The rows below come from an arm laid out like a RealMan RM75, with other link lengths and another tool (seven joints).
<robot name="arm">
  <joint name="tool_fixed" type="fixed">
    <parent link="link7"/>
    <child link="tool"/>
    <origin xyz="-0.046 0.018 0.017" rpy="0.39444 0 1.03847"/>
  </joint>
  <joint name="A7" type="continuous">
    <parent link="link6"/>
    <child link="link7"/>
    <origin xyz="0 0 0.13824"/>
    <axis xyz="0 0 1"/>
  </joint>
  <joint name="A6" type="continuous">
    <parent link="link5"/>
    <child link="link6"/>
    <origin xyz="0 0 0"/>
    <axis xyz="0 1 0"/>
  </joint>
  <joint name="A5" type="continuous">
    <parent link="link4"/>
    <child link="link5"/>
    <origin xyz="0 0 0.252"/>
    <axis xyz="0 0 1"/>
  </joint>
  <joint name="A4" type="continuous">
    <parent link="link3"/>
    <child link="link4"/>
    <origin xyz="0 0 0"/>
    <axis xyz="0 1 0"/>
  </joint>
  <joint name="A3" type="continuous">
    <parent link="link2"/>
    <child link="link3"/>
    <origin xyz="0 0 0.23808"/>
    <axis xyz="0 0 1"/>
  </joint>
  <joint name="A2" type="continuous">
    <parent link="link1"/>
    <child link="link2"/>
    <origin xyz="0 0 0"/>
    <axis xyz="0 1 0"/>
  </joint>
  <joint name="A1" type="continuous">
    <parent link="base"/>
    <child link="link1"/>
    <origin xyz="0 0 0.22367"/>
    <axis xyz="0 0 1"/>
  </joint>
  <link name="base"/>
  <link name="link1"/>
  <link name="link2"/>
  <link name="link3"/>
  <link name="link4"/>
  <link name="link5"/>
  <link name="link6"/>
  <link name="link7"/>
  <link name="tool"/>
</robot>
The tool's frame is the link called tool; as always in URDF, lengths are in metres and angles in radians. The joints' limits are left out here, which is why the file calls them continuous.
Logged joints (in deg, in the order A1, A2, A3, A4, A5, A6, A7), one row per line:
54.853 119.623 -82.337 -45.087 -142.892 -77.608 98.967
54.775 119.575 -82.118 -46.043 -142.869 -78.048 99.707
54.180 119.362 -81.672 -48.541 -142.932 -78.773 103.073
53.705 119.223 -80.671 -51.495 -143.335 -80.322 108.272
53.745 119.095 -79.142 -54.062 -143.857 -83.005 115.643
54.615 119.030 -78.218 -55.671 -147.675 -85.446 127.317
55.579 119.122 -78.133 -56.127 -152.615 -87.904 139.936
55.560 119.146 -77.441 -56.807 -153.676 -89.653 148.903
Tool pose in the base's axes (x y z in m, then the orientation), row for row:
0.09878 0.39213 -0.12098 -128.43 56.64 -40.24
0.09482 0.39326 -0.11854 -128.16 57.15 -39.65
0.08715 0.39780 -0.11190 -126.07 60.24 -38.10
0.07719 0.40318 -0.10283 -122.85 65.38 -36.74
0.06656 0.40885 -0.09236 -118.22 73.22 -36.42
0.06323 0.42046 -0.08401 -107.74 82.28 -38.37
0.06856 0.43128 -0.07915 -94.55 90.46 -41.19
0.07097 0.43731 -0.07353 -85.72 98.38 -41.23
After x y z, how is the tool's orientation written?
As a rotation vector, in degrees.
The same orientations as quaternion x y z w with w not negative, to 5 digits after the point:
-0.84115 0.37096 -0.26355 0.29221
-0.84009 0.37462 -0.25991 0.29388
-0.82981 0.39651 -0.25078 0.30217
-0.81160 0.43193 -0.24272 0.30958
-0.78160 0.48409 -0.24079 0.31111
-0.72060 0.55032 -0.25663 0.33471
-0.64167 0.61391 -0.27954 0.36501
-0.58251 0.66854 -0.28018 0.36776

